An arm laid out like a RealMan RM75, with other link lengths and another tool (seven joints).
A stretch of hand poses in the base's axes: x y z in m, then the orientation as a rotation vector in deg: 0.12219, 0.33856, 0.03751, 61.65, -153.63, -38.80; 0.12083, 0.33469, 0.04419, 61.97, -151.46, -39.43; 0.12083, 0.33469, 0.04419, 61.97, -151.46, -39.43; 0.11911, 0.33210, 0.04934, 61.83, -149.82, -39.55; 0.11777, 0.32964, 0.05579, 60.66, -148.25, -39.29; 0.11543, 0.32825, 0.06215, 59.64, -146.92, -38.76; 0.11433, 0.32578, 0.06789, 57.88, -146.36, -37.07; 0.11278, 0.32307, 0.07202, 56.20, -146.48, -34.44; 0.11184, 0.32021, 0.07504, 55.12, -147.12, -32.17
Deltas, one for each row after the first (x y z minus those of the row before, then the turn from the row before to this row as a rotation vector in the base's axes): -0.00136, -0.00387, 0.00668, 0.16, 1.67, 1.05; 0.00000, 0.00000, 0.00000, 0.00, 0.00, 0.00; -0.00172, -0.00259, 0.00515, -0.19, 1.42, 0.64; -0.00134, -0.00246, 0.00645, -0.65, 1.82, 0.12; -0.00234, -0.00139, 0.00636, -0.77, 1.54, 0.12; -0.00110, -0.00247, 0.00574, -1.64, 1.16, -0.45; -0.00155, -0.00271, 0.00413, -2.20, 0.46, -0.57; -0.00094, -0.00286, 0.00302, -1.74, -0.26, -0.52
